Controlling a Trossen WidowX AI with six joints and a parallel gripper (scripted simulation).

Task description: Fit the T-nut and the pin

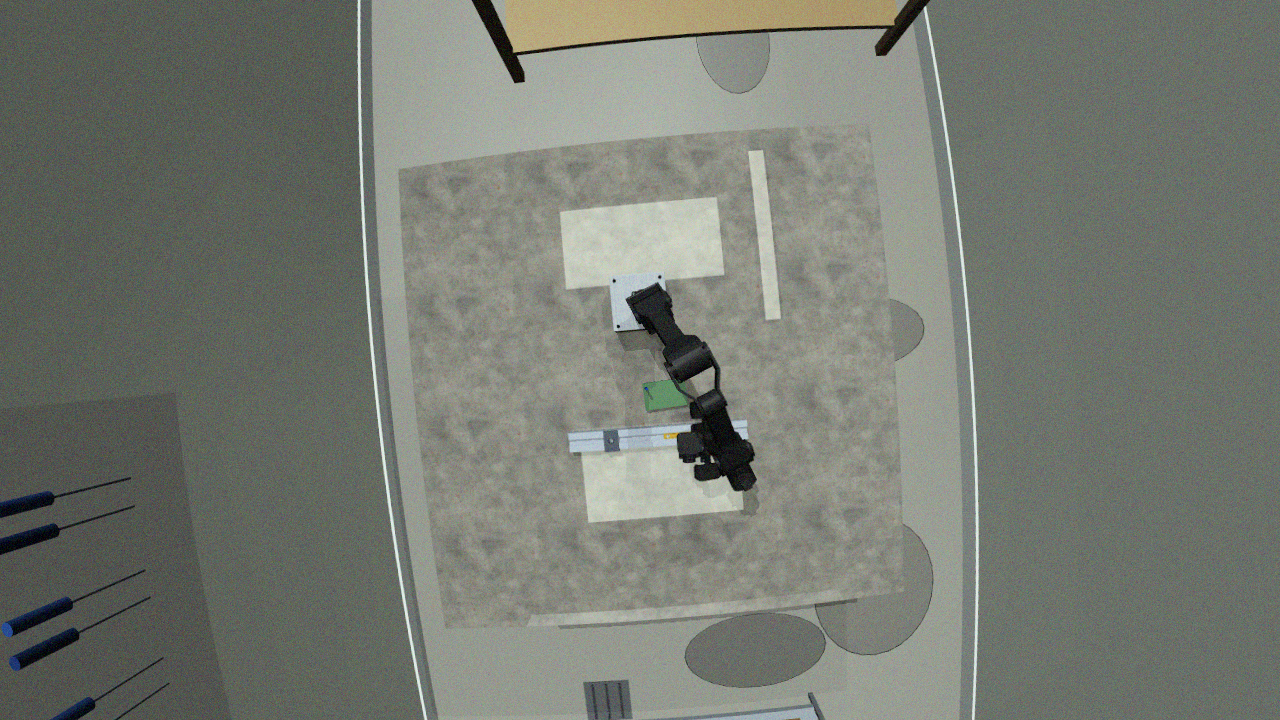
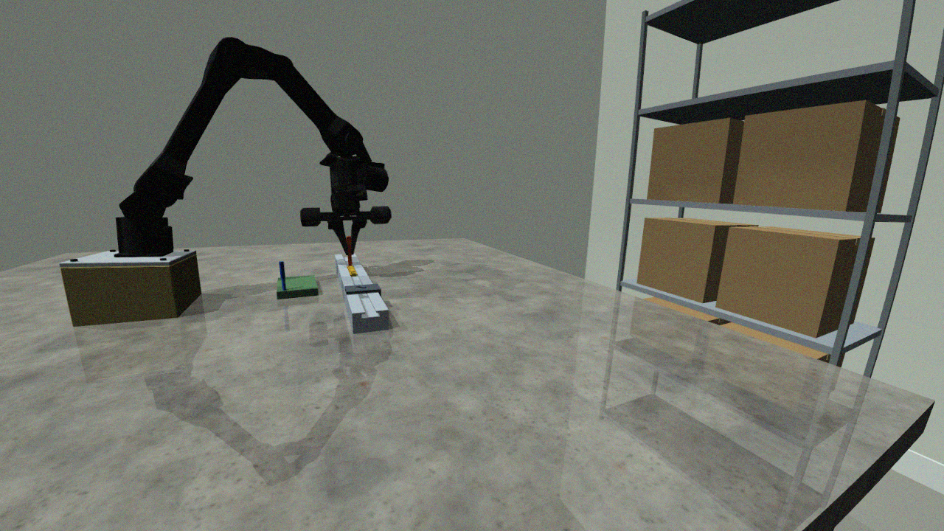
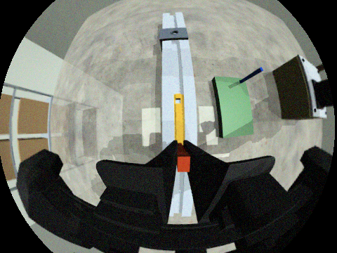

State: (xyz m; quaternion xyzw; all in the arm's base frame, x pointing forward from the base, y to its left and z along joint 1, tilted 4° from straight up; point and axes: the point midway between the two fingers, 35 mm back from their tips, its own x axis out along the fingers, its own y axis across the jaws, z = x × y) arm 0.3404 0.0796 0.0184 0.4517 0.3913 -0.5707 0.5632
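Now: gripper tip 130 mm past the blue pin, 100 mm to the left of it and 30 mm above it. Round my gripper tip: green tray: 120 mm behind, 80 mm to the right, 50 mm below.
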